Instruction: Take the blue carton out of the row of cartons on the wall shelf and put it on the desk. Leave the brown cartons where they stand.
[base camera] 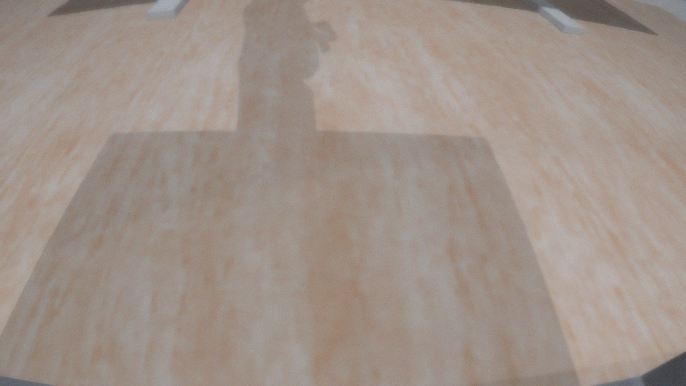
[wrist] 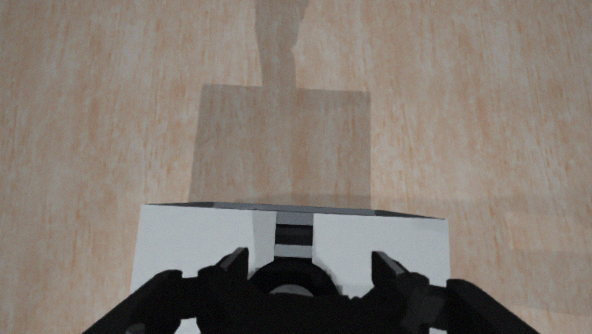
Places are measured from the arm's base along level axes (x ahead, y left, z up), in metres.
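Pixels of known places: gripper, fingertip midpoint: (wrist: 309, 263).
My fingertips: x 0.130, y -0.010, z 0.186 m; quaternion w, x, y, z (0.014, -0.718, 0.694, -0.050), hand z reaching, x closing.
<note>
Behind a point stands the place of what it marks.
My gripper (wrist: 309, 263) @[x 0.130, y -0.010, z 0.186 m] is open and empty, with its two black fingers wide apart at the bottom of the wrist view. It hangs above the white top of my own base. The blue carton, the brown cartons, the wall shelf and the desk top do not show in either view.
Two light grey feet or bars (base camera: 167, 9) (base camera: 562, 20) stand on the wooden floor (base camera: 600, 175) @[x 0.489, y -0.448, z -0.397 m] (wrist: 100, 125) @[x 0.393, y 0.702, z -0.397 m] at the top left and top right of the base camera view, with dark shadows beside them. The shadow of my base and arm (base camera: 300, 225) (wrist: 285, 145) falls on the floor ahead.
</note>
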